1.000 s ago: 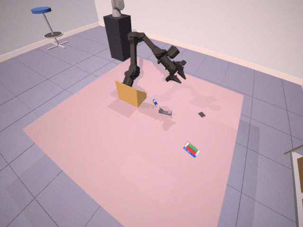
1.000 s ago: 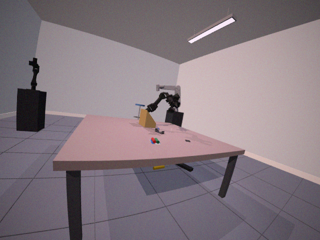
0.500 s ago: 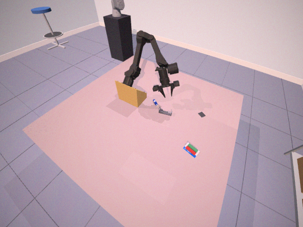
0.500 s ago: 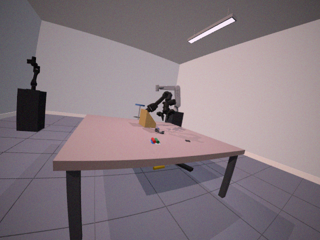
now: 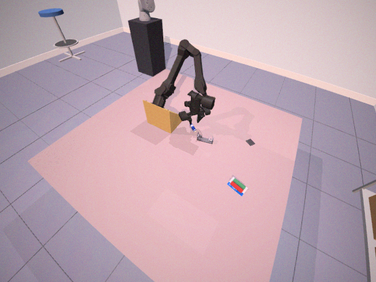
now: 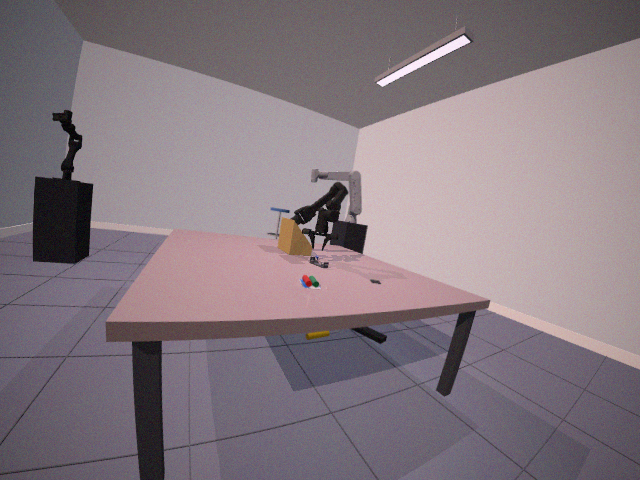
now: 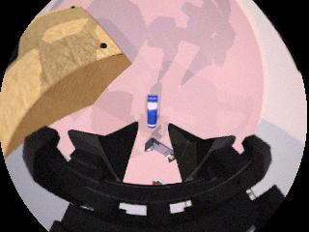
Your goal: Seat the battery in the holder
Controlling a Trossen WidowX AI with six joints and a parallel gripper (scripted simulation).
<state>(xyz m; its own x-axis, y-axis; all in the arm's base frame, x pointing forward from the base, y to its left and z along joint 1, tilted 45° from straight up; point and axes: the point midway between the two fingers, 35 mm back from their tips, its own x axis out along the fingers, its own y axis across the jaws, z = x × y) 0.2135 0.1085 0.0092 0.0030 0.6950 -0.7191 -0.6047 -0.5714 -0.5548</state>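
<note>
My gripper tip is 40 mm above the battery and 10 mm past it.
</note>
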